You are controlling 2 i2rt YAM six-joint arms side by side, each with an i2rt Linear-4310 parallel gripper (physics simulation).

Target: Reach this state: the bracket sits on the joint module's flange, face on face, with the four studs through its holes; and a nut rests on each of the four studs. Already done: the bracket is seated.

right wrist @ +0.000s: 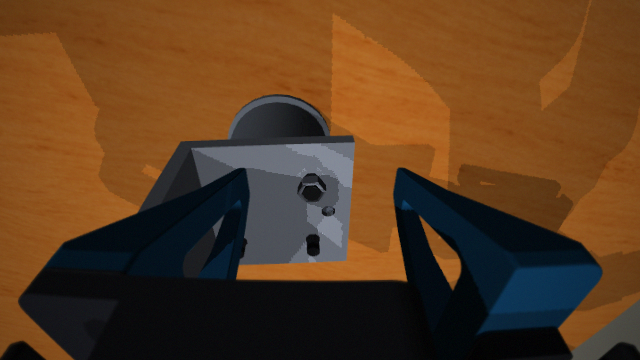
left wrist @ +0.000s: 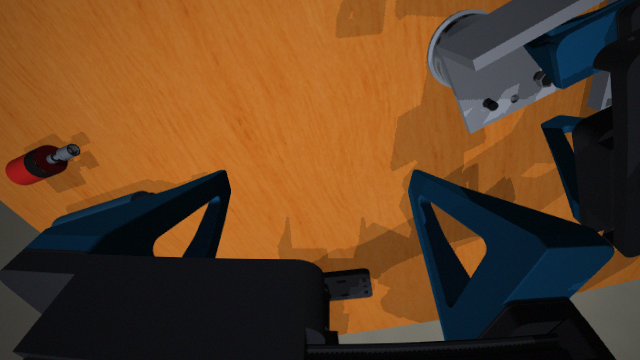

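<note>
The grey bracket sits on the joint module, whose round rim shows behind it. A nut is on one stud. A stud shows bare. Another stud is partly hidden behind the left finger in the right wrist view; the fourth is hidden. My right gripper is open above the bracket, its fingers apart on either side of the nut with a gap. My left gripper is wide open and empty, to one side of the bracket.
A red and black screwdriver-like tool with a metal socket tip is at the left in the left wrist view. A small dark plate shows near the table's front edge. The right arm's dark body stands at the right of the left wrist view.
</note>
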